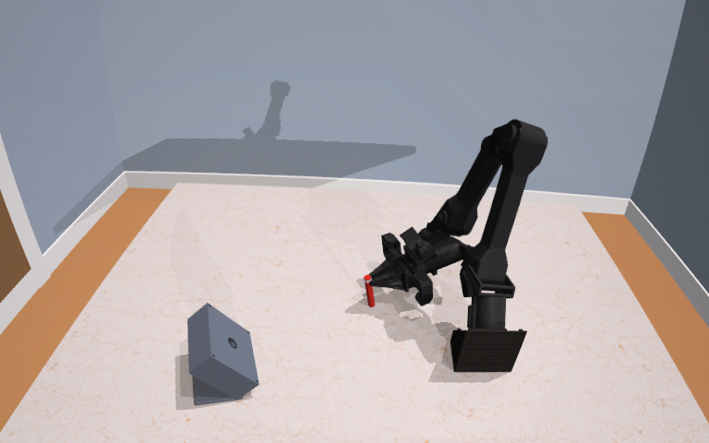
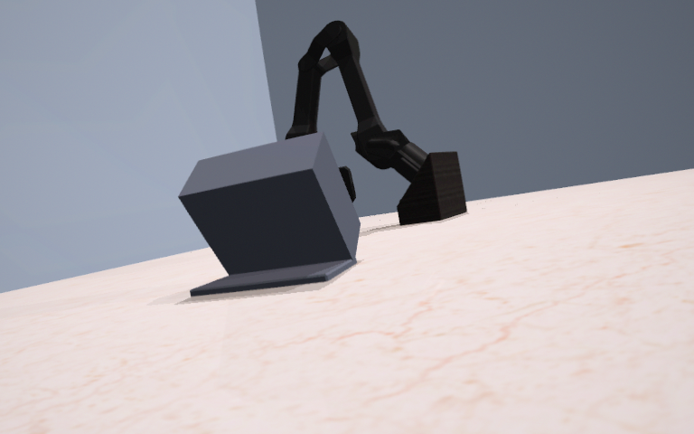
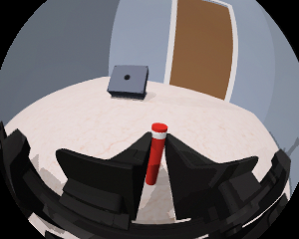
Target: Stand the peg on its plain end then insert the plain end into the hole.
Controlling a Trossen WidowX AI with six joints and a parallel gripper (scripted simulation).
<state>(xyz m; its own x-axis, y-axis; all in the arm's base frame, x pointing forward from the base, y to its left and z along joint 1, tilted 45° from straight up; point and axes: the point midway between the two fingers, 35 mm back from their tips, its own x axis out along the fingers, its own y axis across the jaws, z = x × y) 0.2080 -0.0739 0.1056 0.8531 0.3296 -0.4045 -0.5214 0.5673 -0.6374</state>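
The red peg is 1 cm below my gripper tip. Also, from my gripper tip: grey sloped panel (24 cm to the left, 22 cm ahead, 1 cm below); grey foot plate (25 cm to the left, 24 cm ahead, 7 cm below).
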